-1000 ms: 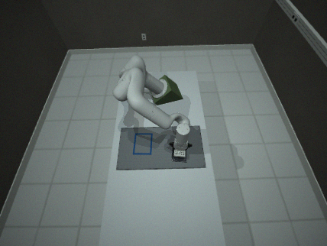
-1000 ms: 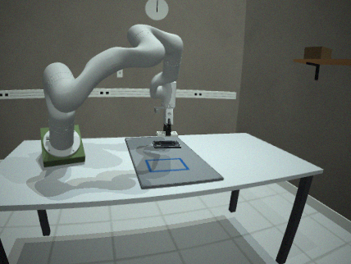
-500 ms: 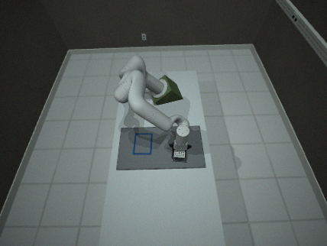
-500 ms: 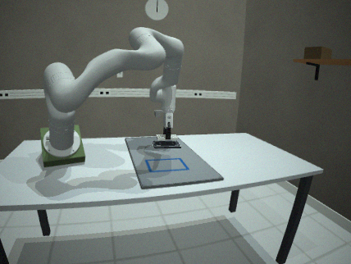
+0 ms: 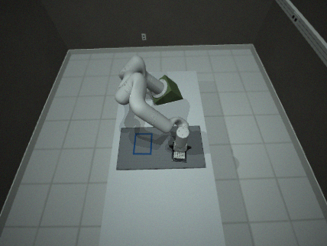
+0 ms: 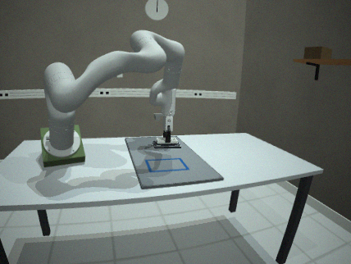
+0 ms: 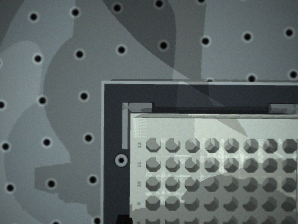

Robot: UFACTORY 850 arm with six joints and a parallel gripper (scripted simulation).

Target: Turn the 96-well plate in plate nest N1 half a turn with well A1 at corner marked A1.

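The white 96-well plate lies 10 mm below my hand. From my hand the other things lie so: dark plate nest N1 (40 mm below).
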